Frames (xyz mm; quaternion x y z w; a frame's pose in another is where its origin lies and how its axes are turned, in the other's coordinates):
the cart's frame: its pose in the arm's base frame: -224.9 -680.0 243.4 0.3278 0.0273 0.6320 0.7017
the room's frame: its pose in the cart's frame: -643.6 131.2 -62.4 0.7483 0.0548 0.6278 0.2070
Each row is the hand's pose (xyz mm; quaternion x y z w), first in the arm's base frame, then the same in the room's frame.
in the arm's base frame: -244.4 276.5 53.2 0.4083 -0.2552 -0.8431 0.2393
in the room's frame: -241.6 -244.2 1496.3 0.2240 0.6648 -0.5580 0.4434
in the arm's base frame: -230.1 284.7 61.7 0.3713 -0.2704 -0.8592 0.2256
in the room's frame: -232.8 -235.3 1510.1 0.2012 0.6411 -0.5710 0.4717
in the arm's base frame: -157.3 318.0 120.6 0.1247 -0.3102 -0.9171 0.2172
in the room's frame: -171.4 -191.2 1574.5 0.0782 0.5117 -0.5508 0.6548
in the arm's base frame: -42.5 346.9 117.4 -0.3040 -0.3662 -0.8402 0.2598
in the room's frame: -162.3 -93.2 1640.4 -0.0552 0.2089 -0.3870 0.8964
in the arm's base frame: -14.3 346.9 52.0 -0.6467 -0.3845 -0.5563 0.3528
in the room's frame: -220.9 -52.8 1640.7 -0.0736 -0.1296 -0.0965 0.9841
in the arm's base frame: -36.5 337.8 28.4 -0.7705 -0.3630 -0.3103 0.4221
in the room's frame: -245.3 -65.3 1621.2 -0.0311 -0.3093 0.1164 0.9433
